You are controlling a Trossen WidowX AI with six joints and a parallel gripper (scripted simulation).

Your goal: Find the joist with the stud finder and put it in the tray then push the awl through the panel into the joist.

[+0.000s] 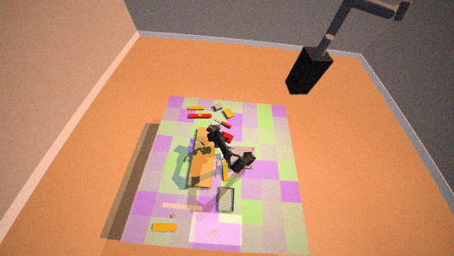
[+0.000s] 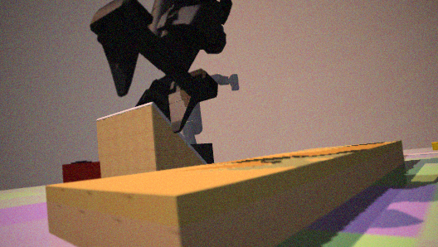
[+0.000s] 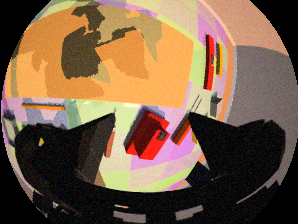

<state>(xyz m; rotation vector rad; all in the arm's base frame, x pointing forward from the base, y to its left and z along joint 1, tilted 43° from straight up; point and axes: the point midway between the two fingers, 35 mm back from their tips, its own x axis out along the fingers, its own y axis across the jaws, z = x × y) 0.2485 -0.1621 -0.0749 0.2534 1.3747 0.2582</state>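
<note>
The red stud finder lies 80 mm behind my gripper tip, 60 mm below it and 40 mm to the right of it. The rest, counted from my gripper tip: grey tray: 490 mm to the left, 90 mm below, 60 mm behind; red level: 290 mm to the right, 160 mm ahead, 90 mm below; awl: 100 mm below, 70 mm behind, 50 mm to the left.
</note>
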